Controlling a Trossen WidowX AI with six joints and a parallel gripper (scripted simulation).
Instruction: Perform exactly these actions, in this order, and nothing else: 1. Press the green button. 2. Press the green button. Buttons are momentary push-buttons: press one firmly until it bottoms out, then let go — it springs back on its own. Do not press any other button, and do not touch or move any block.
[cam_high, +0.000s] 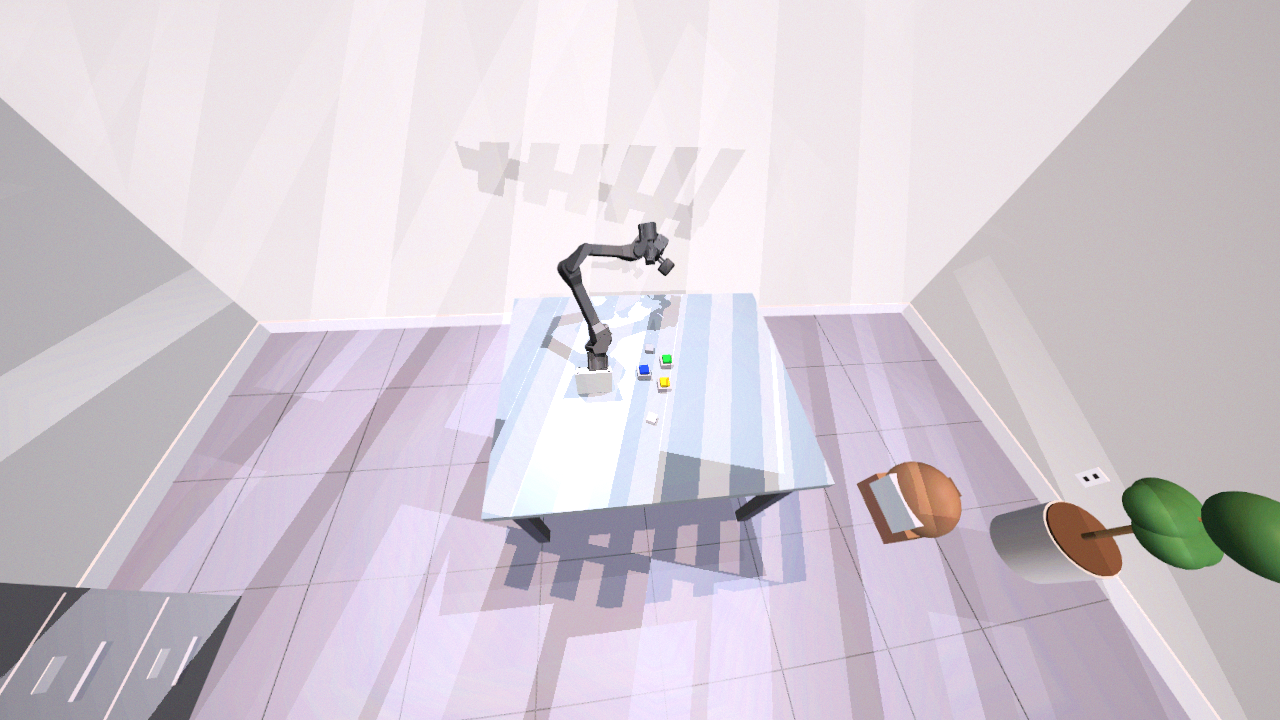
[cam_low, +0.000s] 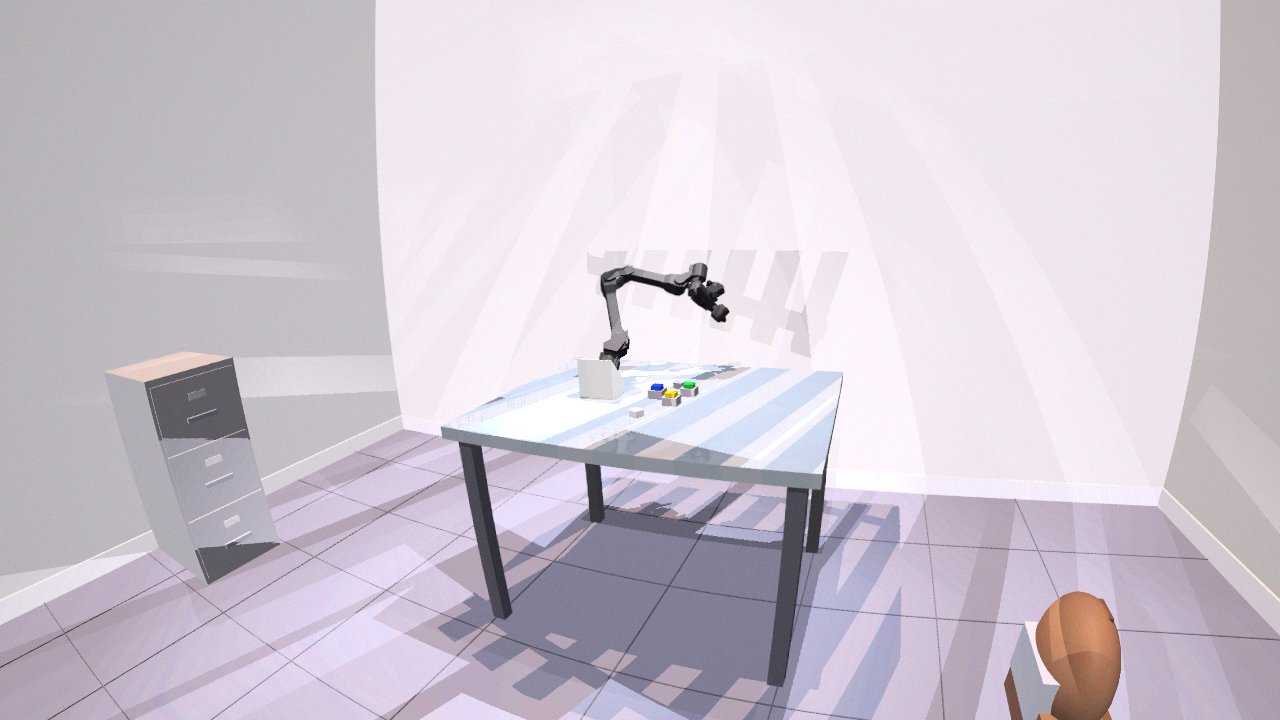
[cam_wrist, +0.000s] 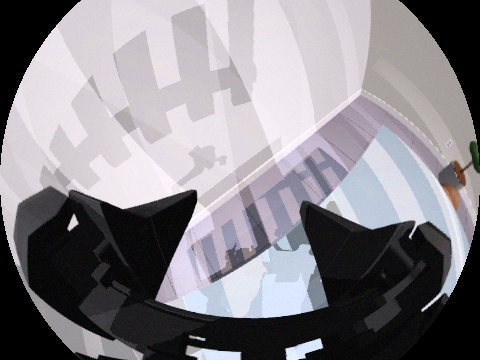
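My gripper tip is now 5 cm past the green button, 42 cm to the left of it and 15 cm above it. Round my gripper tip: blue button 14 cm behind, 45 cm to the right, 15 cm below; yellow button 8 cm behind, 51 cm to the right, 15 cm below; small white block 16 cm behind, 64 cm to the right, 18 cm below.
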